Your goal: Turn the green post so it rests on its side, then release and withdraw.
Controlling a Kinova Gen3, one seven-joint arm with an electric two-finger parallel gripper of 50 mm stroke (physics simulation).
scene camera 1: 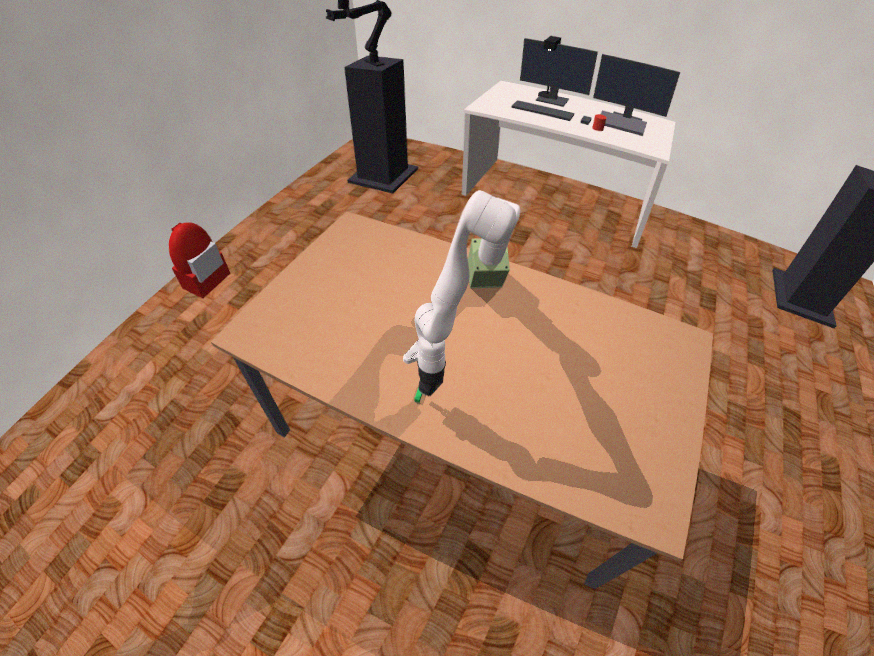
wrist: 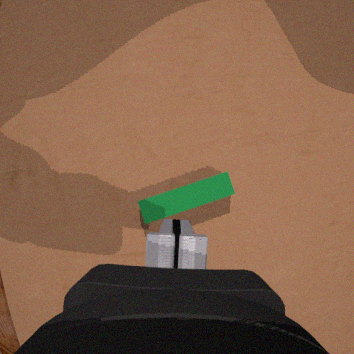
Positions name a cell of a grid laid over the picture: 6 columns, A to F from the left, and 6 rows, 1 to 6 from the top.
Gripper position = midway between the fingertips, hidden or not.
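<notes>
There's a green post (wrist: D4) that I can see, and my gripper (wrist: C5) is visible to me too.
</notes>
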